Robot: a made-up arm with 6 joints. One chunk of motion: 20 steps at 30 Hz.
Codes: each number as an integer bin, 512 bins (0 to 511) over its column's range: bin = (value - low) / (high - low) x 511, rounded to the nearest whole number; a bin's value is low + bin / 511 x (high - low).
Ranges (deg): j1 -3.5..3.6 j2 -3..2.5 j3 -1.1..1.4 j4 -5.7..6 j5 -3.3..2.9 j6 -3.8..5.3
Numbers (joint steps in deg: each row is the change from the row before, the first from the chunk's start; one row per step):
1: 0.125 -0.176 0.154 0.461 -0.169 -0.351
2: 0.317 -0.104 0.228 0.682 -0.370 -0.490
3: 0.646 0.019 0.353 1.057 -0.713 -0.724
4: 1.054 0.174 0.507 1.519 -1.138 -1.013
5: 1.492 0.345 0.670 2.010 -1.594 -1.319
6: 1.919 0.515 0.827 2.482 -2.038 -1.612
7: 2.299 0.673 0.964 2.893 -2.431 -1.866
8: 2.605 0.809 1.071 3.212 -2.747 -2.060
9: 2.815 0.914 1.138 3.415 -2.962 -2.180
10: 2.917 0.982 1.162 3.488 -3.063 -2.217
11: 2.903 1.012 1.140 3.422 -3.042 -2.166
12: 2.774 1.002 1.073 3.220 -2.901 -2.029
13: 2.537 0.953 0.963 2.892 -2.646 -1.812
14: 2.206 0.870 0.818 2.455 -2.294 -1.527
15: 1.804 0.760 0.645 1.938 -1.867 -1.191
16: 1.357 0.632 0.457 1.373 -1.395 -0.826
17: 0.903 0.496 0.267 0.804 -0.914 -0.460
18: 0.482 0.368 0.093 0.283 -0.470 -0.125
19: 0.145 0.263 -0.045 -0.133 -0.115 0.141
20: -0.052 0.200 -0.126 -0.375 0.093 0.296
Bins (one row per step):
1: 261 262 256 269 258 194
2: 275 269 271 279 241 186
3: 298 280 297 295 213 173
4: 328 295 328 315 178 157
5: 359 311 362 337 141 139
6: 390 327 394 357 104 123
7: 417 341 422 375 72 109
8: 439 354 444 389 46 98
9: 455 364 457 398 28 91
10: 462 370 462 401 20 89
11: 461 373 458 398 21 92
12: 452 372 444 390 33 99
13: 434 367 422 375 54 112
14: 411 360 392 356 83 128
15: 382 349 357 334 118 147
16: 350 337 318 309 157 167
17: 317 325 279 284 197 188
18: 287 313 244 261 233 206
19: 262 303 216 243 263 221
20: 248 297 199 233 280 230

